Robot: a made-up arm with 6 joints.
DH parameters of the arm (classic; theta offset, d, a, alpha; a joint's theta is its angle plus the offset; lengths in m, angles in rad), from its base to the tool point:
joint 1: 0 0.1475 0 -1.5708
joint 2: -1.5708 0 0.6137 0
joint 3: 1.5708 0.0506 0 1.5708
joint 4: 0 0.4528 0 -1.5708
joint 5: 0 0 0 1.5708
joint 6: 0 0.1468 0 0
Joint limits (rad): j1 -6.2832..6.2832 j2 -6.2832..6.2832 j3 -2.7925..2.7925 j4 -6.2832..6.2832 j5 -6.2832..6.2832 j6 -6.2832..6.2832
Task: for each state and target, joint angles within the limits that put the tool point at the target. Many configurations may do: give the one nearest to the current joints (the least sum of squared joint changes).
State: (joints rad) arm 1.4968 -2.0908 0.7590 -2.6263 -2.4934 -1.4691
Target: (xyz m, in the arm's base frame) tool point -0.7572 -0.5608 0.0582
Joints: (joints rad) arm 0.7679 -1.9314 0.4435 -2.5033 -2.1757 -1.4691
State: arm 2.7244 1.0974 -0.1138 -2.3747 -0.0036 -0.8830
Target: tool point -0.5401 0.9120 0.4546
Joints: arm 2.0890 1.6970 -0.7732 -2.3812 0.3336 -0.8830
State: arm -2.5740 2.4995 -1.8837 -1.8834 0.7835 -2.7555
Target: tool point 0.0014 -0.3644 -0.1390
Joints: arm -1.4801 3.3177 -2.2623 -2.0669 0.6903 -2.7555
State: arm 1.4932 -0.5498 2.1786 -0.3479 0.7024 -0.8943
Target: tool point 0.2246 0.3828 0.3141
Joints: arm 1.0084 0.1231 2.1841 -0.4254 0.6461 -0.8943
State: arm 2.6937 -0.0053 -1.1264 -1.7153 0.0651 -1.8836
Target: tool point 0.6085 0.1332 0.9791
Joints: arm 3.3896 -0.1126 -1.0701 -1.7079 0.2101 -1.8836
